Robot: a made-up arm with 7 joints. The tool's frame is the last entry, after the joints.
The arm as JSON. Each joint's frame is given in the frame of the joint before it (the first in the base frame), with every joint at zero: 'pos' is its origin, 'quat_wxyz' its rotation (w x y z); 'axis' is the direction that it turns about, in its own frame. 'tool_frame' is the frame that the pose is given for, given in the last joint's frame.
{
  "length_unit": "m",
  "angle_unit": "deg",
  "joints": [
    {
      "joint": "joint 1",
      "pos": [
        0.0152,
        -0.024,
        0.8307
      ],
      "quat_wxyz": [
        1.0,
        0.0,
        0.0,
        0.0
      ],
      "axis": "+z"
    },
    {
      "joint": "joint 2",
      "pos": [
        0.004,
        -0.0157,
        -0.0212
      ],
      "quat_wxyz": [
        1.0,
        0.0,
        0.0,
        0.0
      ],
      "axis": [
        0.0,
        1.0,
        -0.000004
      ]
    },
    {
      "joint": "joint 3",
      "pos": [
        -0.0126,
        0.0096,
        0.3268
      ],
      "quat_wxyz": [
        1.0,
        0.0,
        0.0,
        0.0
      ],
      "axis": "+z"
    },
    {
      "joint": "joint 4",
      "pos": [
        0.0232,
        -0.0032,
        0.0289
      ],
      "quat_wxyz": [
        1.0,
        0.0,
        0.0,
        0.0
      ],
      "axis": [
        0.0,
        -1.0,
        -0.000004
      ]
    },
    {
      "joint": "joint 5",
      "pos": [
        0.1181,
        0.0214,
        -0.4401
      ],
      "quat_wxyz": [
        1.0,
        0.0,
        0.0,
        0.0
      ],
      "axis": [
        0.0,
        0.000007,
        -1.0
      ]
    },
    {
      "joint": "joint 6",
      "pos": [
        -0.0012,
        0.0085,
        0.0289
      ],
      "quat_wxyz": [
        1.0,
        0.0,
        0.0,
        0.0
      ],
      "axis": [
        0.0,
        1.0,
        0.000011
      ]
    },
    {
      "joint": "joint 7",
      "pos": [
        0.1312,
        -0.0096,
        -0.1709
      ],
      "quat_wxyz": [
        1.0,
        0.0,
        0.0,
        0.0
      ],
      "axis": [
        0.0,
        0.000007,
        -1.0
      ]
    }
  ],
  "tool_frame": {
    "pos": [
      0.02,
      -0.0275,
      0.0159
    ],
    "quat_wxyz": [
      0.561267,
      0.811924,
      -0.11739,
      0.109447
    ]
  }
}
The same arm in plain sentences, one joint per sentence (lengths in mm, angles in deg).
The arm has seven revolute joints in a row. What follows holds with every joint at zero, and every direction is one of the base frame's. The first joint lies 15.2 mm along +x and 24 mm along -y and 830.7 mm along +z from the base frame's origin and rotates about +z. The second joint lies 4 mm along +x and 15.7 mm along -y and 21.2 mm along -z from the first joint and rotates about +y. The third joint lies 12.6 mm along -x and 9.6 mm along +y and 326.8 mm along +z from the second joint and rotates about +z. The fourth joint lies 23.2 mm along +x and 3.2 mm along -y and 28.9 mm along +z from the third joint and rotates about -y. The fifth joint lies 118.1 mm along +x and 21.4 mm along +y and 440.1 mm along -z from the fourth joint and rotates about -z. The sixth joint lies 1.2 mm along -x and 8.5 mm along +y and 28.9 mm along +z from the fifth joint and rotates about +y. The seventh joint lies 131.2 mm along +x and 9.6 mm along -y and 170.9 mm along -z from the sixth joint and rotates about -z. The tool frame, which is the frame that the pose is given for, lies 20 mm along +x and 27.5 mm along -y and 15.9 mm along +z from the seventh joint; its axes are the base frame's turned by roll 111.34, pitch -18.03 and yaw -4.09 deg (as in URDF: about the fixed x, then y, then z).
